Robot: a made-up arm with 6 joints.
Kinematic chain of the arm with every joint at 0, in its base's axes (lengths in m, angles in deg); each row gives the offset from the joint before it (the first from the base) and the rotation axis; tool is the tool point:
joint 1: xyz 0 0 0.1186 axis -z
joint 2: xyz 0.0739 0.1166 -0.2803 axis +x
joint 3: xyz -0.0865 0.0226 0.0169 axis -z
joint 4: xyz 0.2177 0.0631 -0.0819 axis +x
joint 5: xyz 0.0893 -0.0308 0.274 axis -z
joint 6: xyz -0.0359 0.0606 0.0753 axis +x
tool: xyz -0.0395 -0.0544 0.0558
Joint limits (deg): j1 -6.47..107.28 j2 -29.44..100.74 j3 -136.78..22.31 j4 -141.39..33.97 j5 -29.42..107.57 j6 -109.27..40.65
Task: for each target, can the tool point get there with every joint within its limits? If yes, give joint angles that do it. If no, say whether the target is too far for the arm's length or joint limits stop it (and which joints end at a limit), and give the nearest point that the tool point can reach.
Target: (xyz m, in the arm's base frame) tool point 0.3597 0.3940 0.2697
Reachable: yes | joints 80.19 69.20 -66.32 -92.08 74.33 -26.07
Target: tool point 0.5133 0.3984 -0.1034
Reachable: yes | joints 98.62 37.75 -92.85 -97.05 87.48 14.84
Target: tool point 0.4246 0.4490 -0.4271
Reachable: yes | joints 84.38 2.99 -82.37 -115.09 25.53 -32.26
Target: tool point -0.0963 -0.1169 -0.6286
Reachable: no: joint limits stop it (at a limit: joint 2, joint 3, joint 4, joint 5) | nearest point -0.0899 -0.1091 -0.4680 | short by 0.161 m
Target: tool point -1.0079 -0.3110 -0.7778
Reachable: no: too far | nearest point -0.5647 -0.0753 -0.4992 | short by 0.574 m
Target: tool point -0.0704 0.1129 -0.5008
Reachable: no: joint limits stop it (at a limit: joint 2, joint 4, joint 6) | nearest point -0.1480 0.2374 -0.6208 | short by 0.190 m
